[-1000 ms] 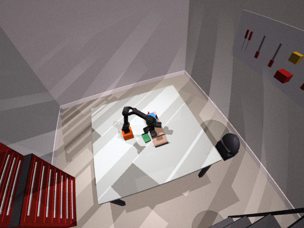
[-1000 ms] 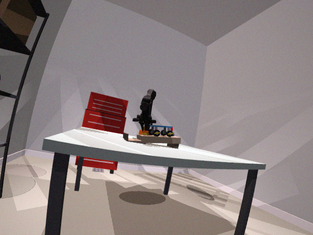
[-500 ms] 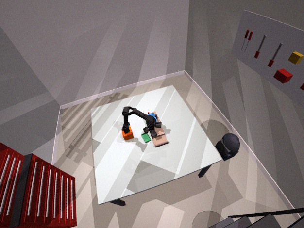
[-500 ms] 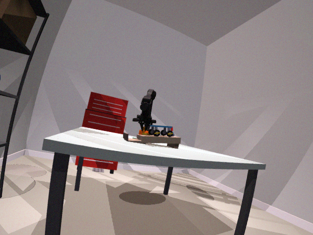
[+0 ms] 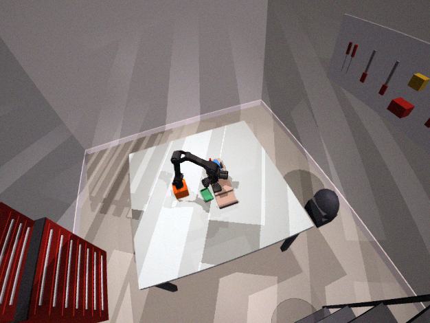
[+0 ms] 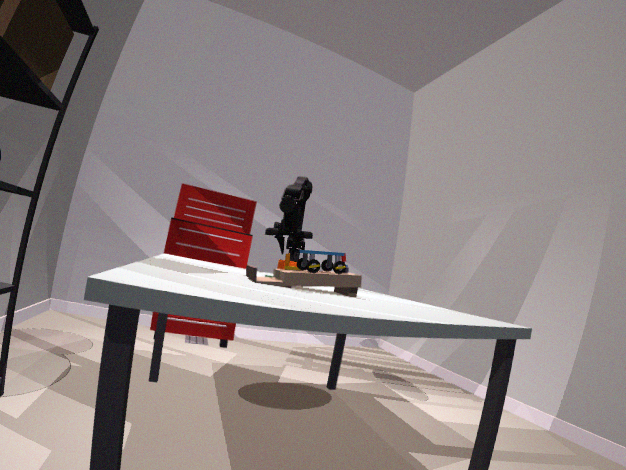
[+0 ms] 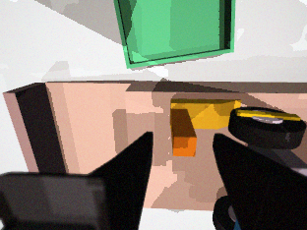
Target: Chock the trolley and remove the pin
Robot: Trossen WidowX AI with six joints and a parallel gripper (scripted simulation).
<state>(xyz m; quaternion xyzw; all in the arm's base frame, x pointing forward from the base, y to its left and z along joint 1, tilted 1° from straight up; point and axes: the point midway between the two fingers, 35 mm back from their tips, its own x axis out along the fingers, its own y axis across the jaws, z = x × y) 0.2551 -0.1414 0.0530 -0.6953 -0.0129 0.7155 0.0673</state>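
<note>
The red-headed stop pin is 60 mm ahead of my gripper tip, 240 mm to the left of it and 10 mm above it. Also, from my gripper tip: blue-topped trolley (70 mm ahead, 120 mm to the left, 10 mm below); tan ramp (70 mm ahead, 120 mm to the left, 70 mm below); green tray (70 mm behind, 20 mm to the left, 130 mm below).
</note>
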